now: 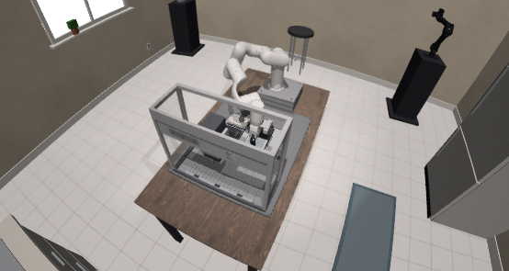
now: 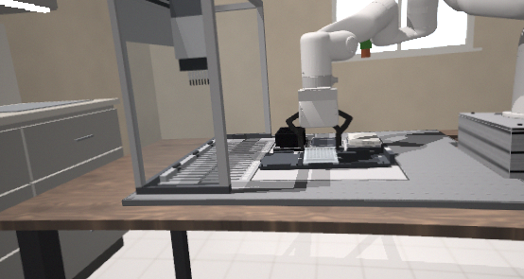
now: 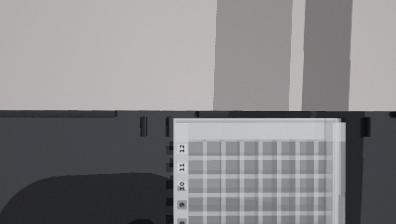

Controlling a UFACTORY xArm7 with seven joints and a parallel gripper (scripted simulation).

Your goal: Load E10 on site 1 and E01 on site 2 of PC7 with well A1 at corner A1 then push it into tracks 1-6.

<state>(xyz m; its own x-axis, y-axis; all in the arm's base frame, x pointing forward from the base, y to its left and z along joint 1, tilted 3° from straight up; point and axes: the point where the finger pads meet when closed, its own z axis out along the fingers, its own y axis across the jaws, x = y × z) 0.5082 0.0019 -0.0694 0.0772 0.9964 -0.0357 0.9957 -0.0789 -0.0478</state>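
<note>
Right now the white 96-well plate E01 is 3 cm below my hand. Round my hand: A1 tag: 12 cm to the right, 3 cm below, 2 cm ahead; then dark plate carrier PC7: 3 cm below, 1 cm behind; then pale apron: 6 cm to the right, 4 cm below, 2 cm behind.
</note>
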